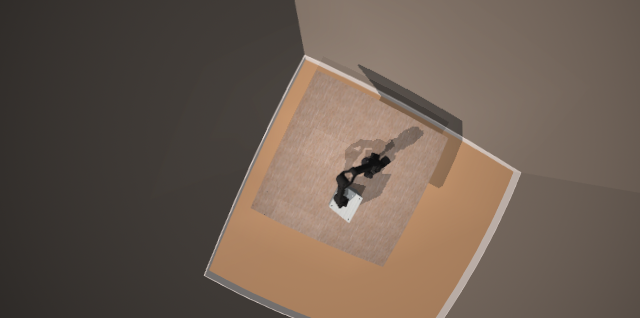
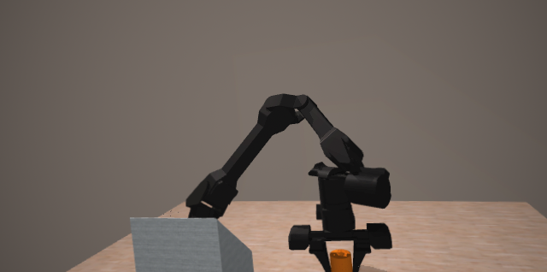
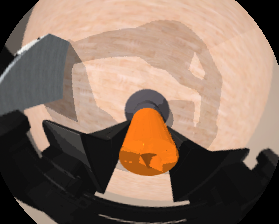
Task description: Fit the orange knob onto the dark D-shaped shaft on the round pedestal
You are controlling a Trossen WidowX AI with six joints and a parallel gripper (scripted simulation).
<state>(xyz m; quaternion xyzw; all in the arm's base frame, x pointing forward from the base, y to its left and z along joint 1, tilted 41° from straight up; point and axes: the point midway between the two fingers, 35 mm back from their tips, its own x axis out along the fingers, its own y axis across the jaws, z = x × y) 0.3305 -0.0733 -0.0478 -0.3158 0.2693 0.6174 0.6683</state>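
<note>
Now: gripper tip 20 mm below the orange knob. The rest, counted from my gripper tip: dark round pedestal (40 mm below).
</note>
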